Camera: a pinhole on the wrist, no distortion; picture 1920 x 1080 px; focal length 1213.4 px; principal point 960.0 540.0 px. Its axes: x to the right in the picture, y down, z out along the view. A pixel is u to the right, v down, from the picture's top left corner.
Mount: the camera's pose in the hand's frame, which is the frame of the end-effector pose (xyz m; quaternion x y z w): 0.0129 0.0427 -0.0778 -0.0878 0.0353 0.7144 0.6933
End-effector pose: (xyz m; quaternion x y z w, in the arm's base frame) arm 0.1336 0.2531 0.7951 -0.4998 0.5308 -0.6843 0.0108
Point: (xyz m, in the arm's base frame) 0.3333 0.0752 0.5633
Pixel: 1095.0 989.2
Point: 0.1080 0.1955 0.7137
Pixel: 1345.3 684.1
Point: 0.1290 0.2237 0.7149
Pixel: 1125.1 989.5
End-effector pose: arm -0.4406 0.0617 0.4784 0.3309 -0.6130 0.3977 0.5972
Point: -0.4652 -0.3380 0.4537
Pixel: 126.9 658.1
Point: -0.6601 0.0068 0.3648
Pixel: 1422.3 986.9
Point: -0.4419 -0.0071 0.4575
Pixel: 61.8 836.7
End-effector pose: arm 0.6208 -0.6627 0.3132 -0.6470 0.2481 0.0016 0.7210
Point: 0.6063 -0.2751 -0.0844
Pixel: 1760.6 443.6
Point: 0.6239 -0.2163 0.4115
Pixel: 605.4 917.7
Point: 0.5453 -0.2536 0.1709
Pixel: 1241.2 856.6
